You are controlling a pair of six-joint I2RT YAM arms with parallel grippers.
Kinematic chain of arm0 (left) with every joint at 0, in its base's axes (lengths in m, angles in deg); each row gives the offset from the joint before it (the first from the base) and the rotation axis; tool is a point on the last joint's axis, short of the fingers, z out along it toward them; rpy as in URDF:
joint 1: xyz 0 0 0.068 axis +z
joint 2: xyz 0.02 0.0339 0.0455 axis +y
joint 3: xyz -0.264 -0.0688 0 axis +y
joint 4: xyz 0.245 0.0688 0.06 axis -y
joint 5: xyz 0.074 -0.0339 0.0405 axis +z
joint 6: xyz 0.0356 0 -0.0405 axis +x
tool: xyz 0 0 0 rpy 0 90 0
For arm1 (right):
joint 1: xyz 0 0 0.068 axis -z
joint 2: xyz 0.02 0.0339 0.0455 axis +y
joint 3: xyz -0.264 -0.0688 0 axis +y
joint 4: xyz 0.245 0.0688 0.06 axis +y
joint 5: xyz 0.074 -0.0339 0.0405 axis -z
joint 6: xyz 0.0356 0 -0.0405 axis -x
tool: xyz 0 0 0 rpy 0 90 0
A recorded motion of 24 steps. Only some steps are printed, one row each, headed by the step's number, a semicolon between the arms.
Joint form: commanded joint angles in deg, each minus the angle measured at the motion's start. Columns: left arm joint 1, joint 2, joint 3, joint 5, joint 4, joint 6; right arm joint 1, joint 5, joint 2, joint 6, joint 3, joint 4.
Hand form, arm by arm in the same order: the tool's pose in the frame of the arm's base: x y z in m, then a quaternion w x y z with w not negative. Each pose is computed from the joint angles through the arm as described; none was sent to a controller.
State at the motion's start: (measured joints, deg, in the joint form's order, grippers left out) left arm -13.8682 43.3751 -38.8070 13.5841 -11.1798 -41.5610; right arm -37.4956 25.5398 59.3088 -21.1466 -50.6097 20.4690
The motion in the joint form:
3: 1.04 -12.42 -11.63 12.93 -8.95 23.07; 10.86 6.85 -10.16 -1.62 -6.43 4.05
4: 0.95 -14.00 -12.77 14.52 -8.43 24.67; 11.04 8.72 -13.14 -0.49 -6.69 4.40
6: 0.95 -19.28 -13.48 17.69 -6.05 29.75; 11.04 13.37 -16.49 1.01 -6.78 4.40
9: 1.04 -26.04 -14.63 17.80 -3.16 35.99; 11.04 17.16 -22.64 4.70 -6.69 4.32
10: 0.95 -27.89 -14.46 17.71 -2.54 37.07; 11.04 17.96 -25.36 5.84 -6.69 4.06
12: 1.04 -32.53 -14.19 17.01 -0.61 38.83; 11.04 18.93 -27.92 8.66 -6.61 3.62
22: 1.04 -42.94 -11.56 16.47 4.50 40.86; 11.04 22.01 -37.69 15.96 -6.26 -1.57
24: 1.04 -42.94 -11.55 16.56 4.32 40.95; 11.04 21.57 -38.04 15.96 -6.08 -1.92
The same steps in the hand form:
3: 0.1112 -0.0090 0.3864 0.70297 -0.19523 0.68333 -0.02771; 0.1708 0.0643 0.3765 0.61469 0.14053 0.77529 0.03655
4: 0.1006 -0.0059 0.3959 0.72084 -0.19865 0.66377 -0.01826; 0.1579 0.0562 0.3856 0.63327 0.15010 0.75869 0.02886
6: 0.0715 0.0026 0.4098 0.76236 -0.20200 0.61476 0.00847; 0.1429 0.0461 0.3945 0.65607 0.17320 0.73454 0.00410
9: 0.0310 0.0120 0.4237 0.81102 -0.18929 0.55310 0.02233; 0.1149 0.0302 0.4064 0.68782 0.18748 0.70107 -0.01618
10: 0.0215 0.0140 0.4241 0.82078 -0.18716 0.53923 0.02282; 0.1022 0.0235 0.4111 0.70164 0.19364 0.68554 -0.01564
12: -0.0034 0.0194 0.4250 0.84692 -0.18580 0.49793 0.01670; 0.0902 0.0170 0.4148 0.71423 0.19122 0.67275 -0.02694
22: -0.0505 0.0298 0.4134 0.89249 -0.19619 0.40616 -0.00228; 0.0422 -0.0083 0.4288 0.77067 0.21595 0.59863 -0.03276
24: -0.0502 0.0298 0.4131 0.89175 -0.19625 0.40775 -0.00079; 0.0410 -0.0087 0.4287 0.77328 0.21469 0.59594 -0.02832

